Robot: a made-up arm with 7 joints. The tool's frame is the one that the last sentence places. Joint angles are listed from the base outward.
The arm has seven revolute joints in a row. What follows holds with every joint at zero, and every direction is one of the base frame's.
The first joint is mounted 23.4 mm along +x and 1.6 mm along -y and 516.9 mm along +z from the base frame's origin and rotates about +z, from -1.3 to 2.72 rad.
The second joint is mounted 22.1 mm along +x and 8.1 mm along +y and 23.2 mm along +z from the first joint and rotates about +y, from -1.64 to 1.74 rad.
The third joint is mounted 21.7 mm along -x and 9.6 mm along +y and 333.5 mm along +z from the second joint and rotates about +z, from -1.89 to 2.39 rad.
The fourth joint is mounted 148.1 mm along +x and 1.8 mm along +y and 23 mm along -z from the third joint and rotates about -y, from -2.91 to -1.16 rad.
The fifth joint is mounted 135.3 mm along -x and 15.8 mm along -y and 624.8 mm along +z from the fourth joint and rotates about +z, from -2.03 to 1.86 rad.
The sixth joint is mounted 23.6 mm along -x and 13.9 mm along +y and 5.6 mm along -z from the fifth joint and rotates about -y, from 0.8 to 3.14 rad.
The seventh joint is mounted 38 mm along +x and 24.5 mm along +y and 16.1 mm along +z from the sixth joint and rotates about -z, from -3 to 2.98 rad.
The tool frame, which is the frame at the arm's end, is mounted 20.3 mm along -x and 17 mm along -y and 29.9 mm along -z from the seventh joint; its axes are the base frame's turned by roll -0.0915, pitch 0.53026 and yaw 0.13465 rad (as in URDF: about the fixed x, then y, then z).
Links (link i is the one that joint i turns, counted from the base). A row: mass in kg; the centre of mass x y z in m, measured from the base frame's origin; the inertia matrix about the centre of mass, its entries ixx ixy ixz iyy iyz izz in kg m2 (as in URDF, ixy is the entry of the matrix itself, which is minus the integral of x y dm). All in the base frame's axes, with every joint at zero. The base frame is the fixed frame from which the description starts. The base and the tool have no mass.
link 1: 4.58; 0.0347 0.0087 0.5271; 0.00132 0 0 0.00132 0 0.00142
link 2: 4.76; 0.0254 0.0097 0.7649; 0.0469 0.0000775 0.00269 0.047 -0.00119 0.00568
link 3: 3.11; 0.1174 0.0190 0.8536; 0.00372 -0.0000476 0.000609 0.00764 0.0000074 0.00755
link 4: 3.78; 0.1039 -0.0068 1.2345; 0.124 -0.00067 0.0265 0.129 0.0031 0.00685
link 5: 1.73; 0.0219 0.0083 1.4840; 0.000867 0 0 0.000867 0 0.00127
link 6: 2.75; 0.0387 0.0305 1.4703; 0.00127 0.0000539 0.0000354 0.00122 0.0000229 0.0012
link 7: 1.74; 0.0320 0.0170 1.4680; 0.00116 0 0 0.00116 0 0.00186
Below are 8 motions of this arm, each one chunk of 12 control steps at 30 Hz.
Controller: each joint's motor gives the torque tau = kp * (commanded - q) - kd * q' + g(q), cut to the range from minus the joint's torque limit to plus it. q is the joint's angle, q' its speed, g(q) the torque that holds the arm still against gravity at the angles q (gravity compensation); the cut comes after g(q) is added. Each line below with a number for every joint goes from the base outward.
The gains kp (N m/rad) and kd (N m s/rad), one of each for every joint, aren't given. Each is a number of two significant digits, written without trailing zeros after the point. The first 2 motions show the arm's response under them.
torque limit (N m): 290 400 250 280 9.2 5.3 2
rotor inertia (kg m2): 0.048 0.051 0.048 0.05 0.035 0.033 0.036
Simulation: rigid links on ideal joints. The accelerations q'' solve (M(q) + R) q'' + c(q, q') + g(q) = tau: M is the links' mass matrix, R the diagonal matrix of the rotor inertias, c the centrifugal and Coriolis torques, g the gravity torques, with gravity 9.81 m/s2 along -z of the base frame. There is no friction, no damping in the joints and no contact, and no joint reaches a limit. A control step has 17 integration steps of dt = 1/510 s. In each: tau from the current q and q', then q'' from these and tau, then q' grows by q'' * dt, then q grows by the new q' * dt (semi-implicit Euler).
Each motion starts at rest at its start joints. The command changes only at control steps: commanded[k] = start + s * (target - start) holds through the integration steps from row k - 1 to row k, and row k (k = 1, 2, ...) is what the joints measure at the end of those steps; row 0 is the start. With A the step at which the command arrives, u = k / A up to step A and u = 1 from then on. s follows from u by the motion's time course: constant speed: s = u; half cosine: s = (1 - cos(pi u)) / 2; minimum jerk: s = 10 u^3 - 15 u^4 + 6 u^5; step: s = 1 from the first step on.
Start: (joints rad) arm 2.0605 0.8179 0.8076 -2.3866 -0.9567 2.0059 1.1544
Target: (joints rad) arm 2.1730 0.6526 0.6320 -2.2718 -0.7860 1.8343 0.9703
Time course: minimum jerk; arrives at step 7
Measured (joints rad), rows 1 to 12:
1: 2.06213 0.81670 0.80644 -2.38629 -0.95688 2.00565 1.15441
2: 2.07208 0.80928 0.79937 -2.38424 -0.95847 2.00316 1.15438
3: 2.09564 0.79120 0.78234 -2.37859 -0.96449 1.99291 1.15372
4: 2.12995 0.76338 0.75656 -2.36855 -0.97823 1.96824 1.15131
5: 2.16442 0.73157 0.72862 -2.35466 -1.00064 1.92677 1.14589
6: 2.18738 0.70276 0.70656 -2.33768 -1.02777 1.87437 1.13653
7: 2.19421 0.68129 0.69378 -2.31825 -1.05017 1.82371 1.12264
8: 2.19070 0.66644 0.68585 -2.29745 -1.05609 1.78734 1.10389
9: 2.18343 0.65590 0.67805 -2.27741 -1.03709 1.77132 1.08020
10: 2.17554 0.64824 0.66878 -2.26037 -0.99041 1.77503 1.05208
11: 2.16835 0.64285 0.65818 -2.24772 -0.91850 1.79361 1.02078
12: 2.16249 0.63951 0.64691 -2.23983 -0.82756 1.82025 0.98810
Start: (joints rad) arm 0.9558 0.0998 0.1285 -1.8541 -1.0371 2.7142 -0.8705
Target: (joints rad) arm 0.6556 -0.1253 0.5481 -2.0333 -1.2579 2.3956 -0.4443
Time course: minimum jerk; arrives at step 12
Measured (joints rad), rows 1 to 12:
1: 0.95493 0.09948 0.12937 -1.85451 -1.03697 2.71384 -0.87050
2: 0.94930 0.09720 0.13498 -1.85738 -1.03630 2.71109 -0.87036
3: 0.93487 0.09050 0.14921 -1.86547 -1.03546 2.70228 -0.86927
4: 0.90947 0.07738 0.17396 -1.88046 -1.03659 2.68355 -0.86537
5: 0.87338 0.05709 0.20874 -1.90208 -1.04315 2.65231 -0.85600
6: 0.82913 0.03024 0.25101 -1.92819 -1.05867 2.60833 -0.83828
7: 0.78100 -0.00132 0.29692 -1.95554 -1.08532 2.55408 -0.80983
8: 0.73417 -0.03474 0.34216 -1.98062 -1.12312 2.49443 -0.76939
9: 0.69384 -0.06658 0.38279 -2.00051 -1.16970 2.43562 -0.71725
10: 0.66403 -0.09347 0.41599 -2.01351 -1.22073 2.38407 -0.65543
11: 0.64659 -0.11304 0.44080 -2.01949 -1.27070 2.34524 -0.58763
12: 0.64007 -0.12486 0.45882 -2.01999 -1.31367 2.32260 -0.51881
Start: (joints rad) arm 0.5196 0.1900 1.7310 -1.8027 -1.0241 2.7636 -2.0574
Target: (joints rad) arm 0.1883 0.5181 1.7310 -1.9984 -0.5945 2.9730 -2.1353
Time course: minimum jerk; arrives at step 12
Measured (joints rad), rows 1 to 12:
1: 0.51906 0.19054 1.73170 -1.80302 -1.02392 2.76351 -2.05747
2: 0.51549 0.19429 1.73623 -1.80523 -1.02255 2.76328 -2.05802
3: 0.50606 0.20489 1.74771 -1.81165 -1.01805 2.76443 -2.06003
4: 0.48882 0.22486 1.76708 -1.82445 -1.00836 2.77016 -2.06485
5: 0.46310 0.25473 1.79254 -1.84491 -0.99270 2.78382 -2.07392
6: 0.42955 0.29300 1.82006 -1.87268 -0.97275 2.80729 -2.08830
7: 0.39002 0.33664 1.84446 -1.90527 -0.95229 2.84013 -2.10830
8: 0.34724 0.38173 1.86067 -1.93841 -0.93539 2.87980 -2.13312
9: 0.30445 0.42402 1.86492 -1.96712 -0.92373 2.92244 -2.16084
10: 0.26485 0.45974 1.85537 -1.98726 -0.91488 2.96353 -2.18865
11: 0.23103 0.48632 1.83251 -1.99694 -0.90231 2.99821 -2.21332
12: 0.20396 0.50355 1.79941 -1.99745 -0.87715 3.02133 -2.23179

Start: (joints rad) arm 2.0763 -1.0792 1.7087 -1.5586 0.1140 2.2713 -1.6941
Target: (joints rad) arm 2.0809 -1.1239 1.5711 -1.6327 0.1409 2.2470 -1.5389
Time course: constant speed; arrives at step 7
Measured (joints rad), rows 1 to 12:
1: 2.07871 -1.08229 1.70503 -1.56134 0.11367 2.27167 -1.69402
2: 2.08302 -1.08773 1.69808 -1.56683 0.11204 2.27270 -1.69284
3: 2.08772 -1.09428 1.68911 -1.57380 0.10803 2.27438 -1.68959
4: 2.09192 -1.10132 1.67861 -1.58161 0.10101 2.27646 -1.68368
5: 2.09523 -1.10850 1.66672 -1.59011 0.09094 2.27848 -1.67484
6: 2.09751 -1.11562 1.65339 -1.59930 0.07830 2.27982 -1.66296
7: 2.09872 -1.12259 1.63859 -1.60922 0.06402 2.27983 -1.64812
8: 2.09677 -1.12619 1.62554 -1.61709 0.04965 2.27762 -1.63049
9: 2.09211 -1.12712 1.61410 -1.62273 0.03767 2.27261 -1.61128
10: 2.08631 -1.12669 1.60328 -1.62743 0.03058 2.26468 -1.59176
11: 2.08041 -1.12561 1.59279 -1.63183 0.03009 2.25417 -1.57287
12: 2.07494 -1.12427 1.58274 -1.63601 0.03704 2.24193 -1.55523

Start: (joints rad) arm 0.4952 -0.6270 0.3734 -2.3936 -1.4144 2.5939 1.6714
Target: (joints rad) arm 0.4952 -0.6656 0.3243 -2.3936 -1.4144 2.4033 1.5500
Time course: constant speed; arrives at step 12
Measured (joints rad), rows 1 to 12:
1: 0.49548 -0.62768 0.37304 -2.39414 -1.41410 2.59196 1.67123
2: 0.49601 -0.62938 0.37217 -2.39521 -1.41373 2.58591 1.67056
3: 0.49659 -0.63182 0.37081 -2.39633 -1.41376 2.57514 1.66909
4: 0.49710 -0.63472 0.36895 -2.39710 -1.41436 2.56005 1.66650
5: 0.49747 -0.63789 0.36655 -2.39739 -1.41533 2.54166 1.66252
6: 0.49766 -0.64124 0.36359 -2.39721 -1.41630 2.52132 1.65694
7: 0.49768 -0.64471 0.36005 -2.39667 -1.41685 2.50033 1.64965
8: 0.49753 -0.64826 0.35597 -2.39591 -1.41669 2.47981 1.64061
9: 0.49726 -0.65185 0.35142 -2.39505 -1.41565 2.46047 1.62991
10: 0.49689 -0.65543 0.34648 -2.39421 -1.41375 2.44262 1.61772
11: 0.49645 -0.65897 0.34126 -2.39346 -1.41115 2.42618 1.60430
12: 0.49599 -0.66245 0.33588 -2.39286 -1.40816 2.41083 1.58996

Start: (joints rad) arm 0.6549 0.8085 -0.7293 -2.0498 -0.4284 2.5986 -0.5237
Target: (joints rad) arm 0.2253 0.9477 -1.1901 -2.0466 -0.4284 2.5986 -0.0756
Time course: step
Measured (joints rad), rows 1 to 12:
1: 0.57981 0.83164 -0.69043 -1.99738 -0.48553 2.65460 -0.49915
2: 0.49084 0.87448 -0.67732 -1.93878 -0.57234 2.74734 -0.46788
3: 0.42342 0.90737 -0.70761 -1.91939 -0.62906 2.81365 -0.44774
4: 0.36766 0.92930 -0.76650 -1.93002 -0.64607 2.82885 -0.43502
5: 0.31486 0.94523 -0.84205 -1.95390 -0.62907 2.78964 -0.42380
6: 0.26272 0.95705 -0.92694 -1.98106 -0.58388 2.70499 -0.41068
7: 0.21311 0.96444 -1.01647 -2.00754 -0.51452 2.59212 -0.39467
8: 0.16925 0.96685 -1.10691 -2.03221 -0.42421 2.47265 -0.37610
9: 0.13399 0.96459 -1.19475 -2.05472 -0.31607 2.36798 -0.35563
10: 0.10895 0.95885 -1.27638 -2.07449 -0.19281 2.29493 -0.33370
11: 0.09428 0.95139 -1.34806 -2.09058 -0.05618 2.26317 -0.31072
12: 0.08896 0.94394 -1.40630 -2.10194 0.09301 2.27480 -0.28744

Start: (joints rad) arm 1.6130 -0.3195 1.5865 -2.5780 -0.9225 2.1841 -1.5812
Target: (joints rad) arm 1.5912 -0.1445 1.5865 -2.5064 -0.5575 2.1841 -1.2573
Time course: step
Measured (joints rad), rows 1 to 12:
1: 1.59747 -0.25783 1.59089 -2.57224 -0.93095 2.16138 -1.57046
2: 1.58877 -0.19432 1.58906 -2.56129 -0.93960 2.13432 -1.54633
3: 1.58724 -0.16261 1.58672 -2.54604 -0.93596 2.12135 -1.51169
4: 1.58841 -0.15026 1.58554 -2.52940 -0.91199 2.12303 -1.46891
5: 1.59019 -0.14606 1.58539 -2.51414 -0.86396 2.13710 -1.42098
6: 1.59191 -0.14466 1.58601 -2.50197 -0.79275 2.16049 -1.37123
7: 1.59344 -0.14409 1.58728 -2.49353 -0.70334 2.18922 -1.32295
8: 1.59475 -0.14379 1.58902 -2.48866 -0.60375 2.21852 -1.27901
9: 1.59577 -0.14363 1.59097 -2.48670 -0.50334 2.24359 -1.24147
10: 1.59639 -0.14360 1.59276 -2.48688 -0.41125 2.26051 -1.21156
11: 1.59651 -0.14367 1.59403 -2.48846 -0.33504 2.26706 -1.18965
12: 1.59607 -0.14381 1.59449 -2.49091 -0.27992 2.26301 -1.17552

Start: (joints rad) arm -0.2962 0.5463 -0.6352 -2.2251 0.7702 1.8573 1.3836
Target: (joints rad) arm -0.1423 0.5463 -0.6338 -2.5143 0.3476 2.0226 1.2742
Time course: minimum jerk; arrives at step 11
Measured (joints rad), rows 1 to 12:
1: -0.29577 0.54621 -0.63554 -2.22541 0.77026 1.85755 1.38366
2: -0.29288 0.54557 -0.63773 -2.22770 0.77081 1.85962 1.38405
3: -0.28522 0.54358 -0.64313 -2.23478 0.77269 1.86685 1.38495
4: -0.27151 0.53995 -0.65179 -2.24931 0.77660 1.88320 1.38608
5: -0.25210 0.53527 -0.66233 -2.27270 0.78216 1.91129 1.38669
6: -0.22876 0.53090 -0.67224 -2.30479 0.78730 1.95078 1.38582
7: -0.20420 0.52840 -0.67867 -2.34394 0.78816 1.99757 1.38260
8: -0.18139 0.52891 -0.67919 -2.38733 0.77952 2.04425 1.37645
9: -0.16290 0.53278 -0.67260 -2.43137 0.75566 2.08160 1.36711
10: -0.15022 0.53943 -0.65952 -2.47224 0.71124 2.10107 1.35465
11: -0.14317 0.54751 -0.64255 -2.50671 0.64229 2.09758 1.33964
12: -0.13974 0.55525 -0.62566 -2.53313 0.54743 2.07189 1.32334

